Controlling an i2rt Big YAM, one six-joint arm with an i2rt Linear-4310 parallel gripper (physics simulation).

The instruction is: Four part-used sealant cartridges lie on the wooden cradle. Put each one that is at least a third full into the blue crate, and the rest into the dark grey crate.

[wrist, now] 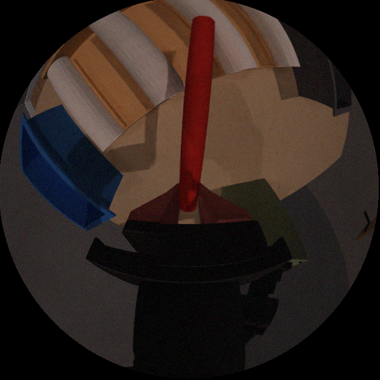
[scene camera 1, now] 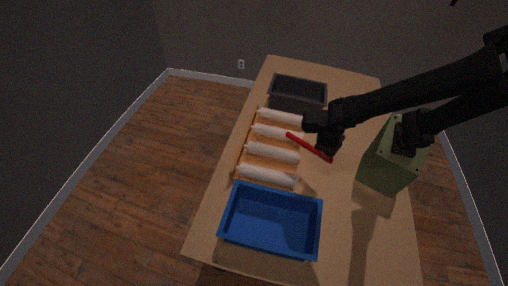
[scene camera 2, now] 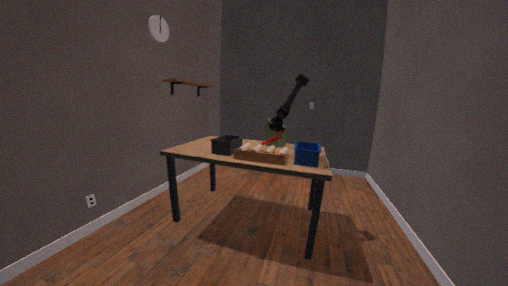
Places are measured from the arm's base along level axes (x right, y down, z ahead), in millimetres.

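Pixels of known places: gripper, fingertip midpoint: [scene camera 1: 326,158] [scene camera 2: 278,137]; arm's base, link origin: [scene camera 1: 404,140].
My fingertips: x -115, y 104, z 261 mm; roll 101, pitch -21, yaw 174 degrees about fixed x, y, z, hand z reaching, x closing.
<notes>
Ahead of a thing's pixels: the offset from my fingertips to its top centre. Level surfaces: height alone.
Four white cartridges lie side by side on the wooden cradle [scene camera 1: 270,163] [scene camera 2: 260,157] [wrist: 106,77]. Their fill levels cannot be read. The cartridge @(dy +50, dx -104, dz +197 mm) [scene camera 1: 267,175] [wrist: 86,105] at one end is nearest the blue crate @(dy +16, dx -276, dz +117 mm) [scene camera 1: 280,198] [scene camera 2: 306,157] [wrist: 80,145]. The dark grey crate @(dy +16, dx +410, dz +196 mm) [scene camera 1: 295,103] [scene camera 2: 224,146] [wrist: 317,75] stands at the other end. My gripper [scene camera 1: 326,156] [wrist: 188,187] is shut on one end of a red rod @(dy -18, dx +38, dz +76 mm) [scene camera 1: 307,146] [scene camera 2: 271,140] [wrist: 196,100], above the table beside the cradle. The rod's free end overlaps the second cartridge from the grey crate in scene camera 1; contact cannot be told.
A green block [scene camera 1: 382,172] [wrist: 255,200] stands on the table @(dy +136 mm) [scene camera 1: 330,187] under the arm's base, on the gripper's side of the cradle. Both crates have raised walls. A wall shelf [scene camera 2: 187,82] is well away from the arm.
</notes>
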